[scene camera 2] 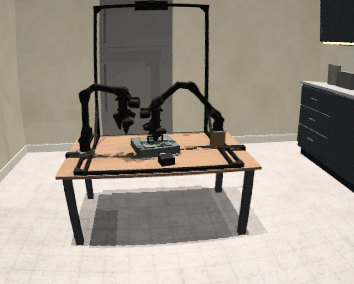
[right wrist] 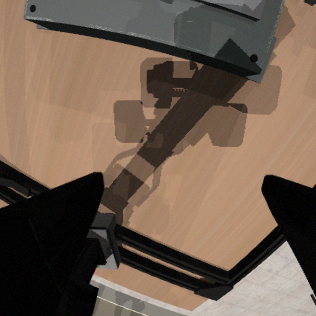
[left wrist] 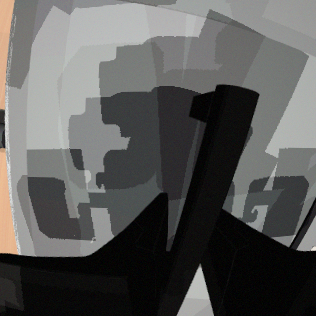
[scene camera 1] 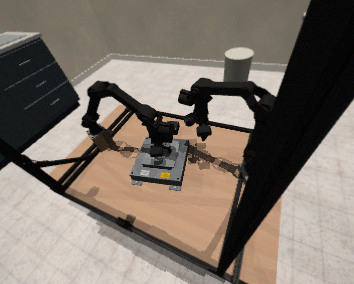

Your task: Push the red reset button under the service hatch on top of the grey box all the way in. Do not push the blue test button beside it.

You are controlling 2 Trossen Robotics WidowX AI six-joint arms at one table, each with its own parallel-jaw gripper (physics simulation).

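Note:
The grey box point(scene camera 1: 159, 172) point(scene camera 2: 147, 152) point(right wrist: 94, 15) sits in the middle of the wooden table. Its flat service hatch point(scene camera 1: 167, 162) point(left wrist: 94, 63) lies on top. My left gripper point(scene camera 1: 157, 153) point(scene camera 2: 154, 138) point(left wrist: 177, 199) is down on the hatch and shut on its black handle bar point(left wrist: 219, 150). My right gripper point(scene camera 1: 203, 133) point(scene camera 2: 123, 124) point(right wrist: 184, 181) is open and empty, and hangs above the bare table beside the box. The red and blue buttons are hidden in every view.
A black frame rail point(scene camera 1: 221, 124) point(right wrist: 175, 251) runs round the table top. A small black box point(scene camera 2: 166, 159) sits by the grey box. A brown block point(scene camera 1: 102, 141) point(scene camera 2: 217, 138) stands at the left arm's base. A tall black post point(scene camera 1: 274, 141) blocks the right of scene camera 1.

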